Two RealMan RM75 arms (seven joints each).
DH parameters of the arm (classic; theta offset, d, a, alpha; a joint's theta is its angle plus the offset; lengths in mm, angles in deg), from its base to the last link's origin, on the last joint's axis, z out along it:
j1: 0 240.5 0 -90
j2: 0 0 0 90
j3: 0 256 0 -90
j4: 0 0 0 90
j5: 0 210 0 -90
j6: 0 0 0 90
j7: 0 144 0 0
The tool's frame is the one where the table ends.
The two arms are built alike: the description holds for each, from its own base.
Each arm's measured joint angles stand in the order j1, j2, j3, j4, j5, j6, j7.
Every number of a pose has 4 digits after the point. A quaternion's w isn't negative.
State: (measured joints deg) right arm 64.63 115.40 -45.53 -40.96 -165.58 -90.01 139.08; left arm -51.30 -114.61 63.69 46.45 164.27 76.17 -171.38
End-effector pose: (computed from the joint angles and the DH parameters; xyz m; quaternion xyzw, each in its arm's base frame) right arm 0.1518 0.4325 0.0208 -0.8907 0.3932 -0.1823 0.1376; left arm -0.2254 0.4293 0.0263 -0.7443 -0.5687 0.1700 0.3060
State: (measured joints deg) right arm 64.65 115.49 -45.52 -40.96 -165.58 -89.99 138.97; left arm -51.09 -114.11 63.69 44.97 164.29 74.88 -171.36
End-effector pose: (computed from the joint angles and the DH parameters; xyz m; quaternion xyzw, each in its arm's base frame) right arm 0.1515 0.4323 0.0201 -0.8913 0.3921 -0.1822 0.1368; left arm -0.2329 0.4297 0.0274 -0.7395 -0.5724 0.1712 0.3102
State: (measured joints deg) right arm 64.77 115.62 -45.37 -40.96 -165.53 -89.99 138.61; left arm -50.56 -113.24 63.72 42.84 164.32 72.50 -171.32
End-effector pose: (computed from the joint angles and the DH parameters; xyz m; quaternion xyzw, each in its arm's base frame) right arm 0.1502 0.4322 0.0191 -0.8931 0.3890 -0.1810 0.1351; left arm -0.2455 0.4306 0.0308 -0.7315 -0.5772 0.1709 0.3203
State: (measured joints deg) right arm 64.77 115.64 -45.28 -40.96 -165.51 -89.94 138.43; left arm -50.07 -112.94 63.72 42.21 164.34 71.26 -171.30
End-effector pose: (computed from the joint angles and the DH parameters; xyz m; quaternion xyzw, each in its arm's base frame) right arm 0.1502 0.4323 0.0190 -0.8938 0.3879 -0.1803 0.1349; left arm -0.2517 0.4307 0.0325 -0.7278 -0.5790 0.1688 0.3264
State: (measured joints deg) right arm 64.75 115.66 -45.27 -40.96 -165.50 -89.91 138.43; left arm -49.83 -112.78 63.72 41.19 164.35 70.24 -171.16
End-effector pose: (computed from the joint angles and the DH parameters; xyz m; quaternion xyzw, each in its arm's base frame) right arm 0.1503 0.4323 0.0189 -0.8938 0.3880 -0.1800 0.1349; left arm -0.2571 0.4300 0.0320 -0.7252 -0.5810 0.1696 0.3282
